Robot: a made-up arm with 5 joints.
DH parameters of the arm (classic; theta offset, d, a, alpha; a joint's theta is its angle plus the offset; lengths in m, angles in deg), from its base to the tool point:
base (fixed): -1.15 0 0.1 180
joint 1: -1.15 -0.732 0.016 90
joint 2: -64.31 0 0.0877 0
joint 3: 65.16 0 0.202 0
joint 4: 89.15 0.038 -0.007 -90
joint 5: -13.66 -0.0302 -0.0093 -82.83
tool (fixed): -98.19 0.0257 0 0
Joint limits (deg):
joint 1: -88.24..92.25
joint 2: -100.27..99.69
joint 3: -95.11..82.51
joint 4: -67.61..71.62
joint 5: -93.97..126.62
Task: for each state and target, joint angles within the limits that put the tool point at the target. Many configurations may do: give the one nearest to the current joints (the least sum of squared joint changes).
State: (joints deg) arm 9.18 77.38 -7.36 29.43 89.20
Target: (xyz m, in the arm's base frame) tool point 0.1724 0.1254 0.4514
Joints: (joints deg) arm -42.56 93.15 -11.73 32.41 98.26
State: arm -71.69 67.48 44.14 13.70 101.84
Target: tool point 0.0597 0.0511 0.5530
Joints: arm -79.25 35.82 74.78 -8.93 108.64
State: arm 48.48 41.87 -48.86 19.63 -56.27
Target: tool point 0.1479 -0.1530 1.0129
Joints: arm 79.02 4.41 -74.01 11.48 -49.79
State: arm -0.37 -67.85 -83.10 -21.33 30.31
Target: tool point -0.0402 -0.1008 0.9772
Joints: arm -40.17 -53.13 -71.41 -18.35 25.47
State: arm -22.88 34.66 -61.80 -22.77 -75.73
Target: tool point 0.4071 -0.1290 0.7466
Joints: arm 26.97 44.60 -43.74 -17.47 -70.42
